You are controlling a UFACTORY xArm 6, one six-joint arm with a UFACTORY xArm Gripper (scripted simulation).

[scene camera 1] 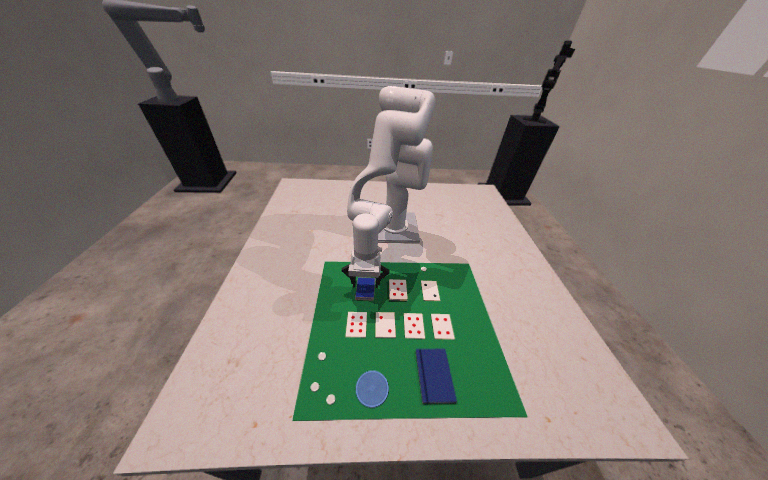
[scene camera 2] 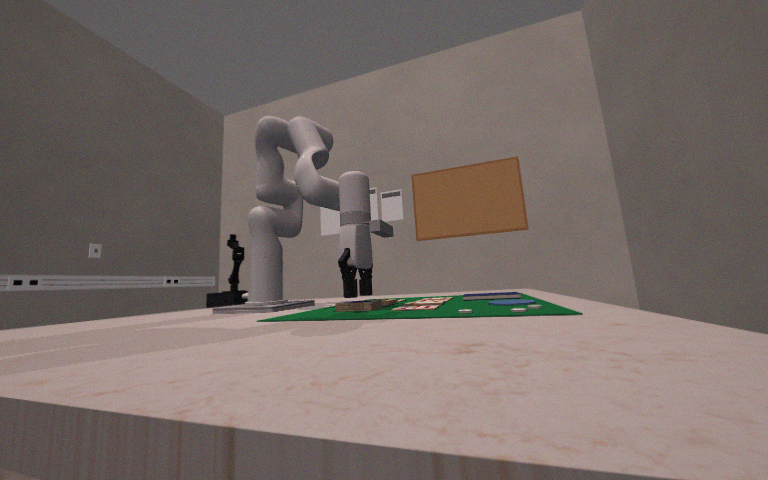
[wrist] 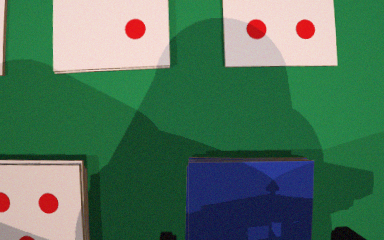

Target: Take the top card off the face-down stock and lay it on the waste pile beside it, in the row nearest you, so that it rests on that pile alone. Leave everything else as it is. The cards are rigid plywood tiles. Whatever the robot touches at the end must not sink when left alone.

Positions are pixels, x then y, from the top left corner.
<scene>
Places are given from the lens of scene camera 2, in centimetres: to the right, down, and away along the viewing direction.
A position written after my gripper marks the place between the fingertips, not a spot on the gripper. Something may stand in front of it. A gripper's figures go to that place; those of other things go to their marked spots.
my gripper [scene camera 2: 358,296]: -6, 13, 66
green mat [scene camera 2: 480,308]: 18, 13, 52
</scene>
